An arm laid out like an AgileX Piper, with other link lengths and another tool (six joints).
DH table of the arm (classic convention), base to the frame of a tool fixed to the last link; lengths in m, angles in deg. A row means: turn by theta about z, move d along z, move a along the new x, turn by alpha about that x. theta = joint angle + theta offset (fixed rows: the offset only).
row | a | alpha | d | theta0
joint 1 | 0.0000 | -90.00 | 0.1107 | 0.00
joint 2 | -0.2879 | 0.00 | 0.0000 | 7.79
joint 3 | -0.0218 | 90.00 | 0.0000 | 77.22
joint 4 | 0.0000 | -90.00 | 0.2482 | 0.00
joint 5 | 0.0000 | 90.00 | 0.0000 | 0.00
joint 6 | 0.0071 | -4.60 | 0.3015 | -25.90
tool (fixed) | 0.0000 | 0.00 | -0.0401 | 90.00
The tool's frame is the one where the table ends.
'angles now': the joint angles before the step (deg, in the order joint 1, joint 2, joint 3, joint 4, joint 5, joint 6). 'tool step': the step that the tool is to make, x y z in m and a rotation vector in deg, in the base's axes. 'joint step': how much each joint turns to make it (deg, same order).
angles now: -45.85 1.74 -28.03 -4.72 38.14 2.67
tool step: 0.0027 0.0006 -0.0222 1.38 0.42 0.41
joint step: -0.05 -2.19 3.69 0.85 -0.22 -0.07
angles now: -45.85 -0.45 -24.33 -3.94 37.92 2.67
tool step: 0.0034 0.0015 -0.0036 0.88 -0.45 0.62
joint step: 0.00 0.01 0.54 1.21 -0.24 -0.11
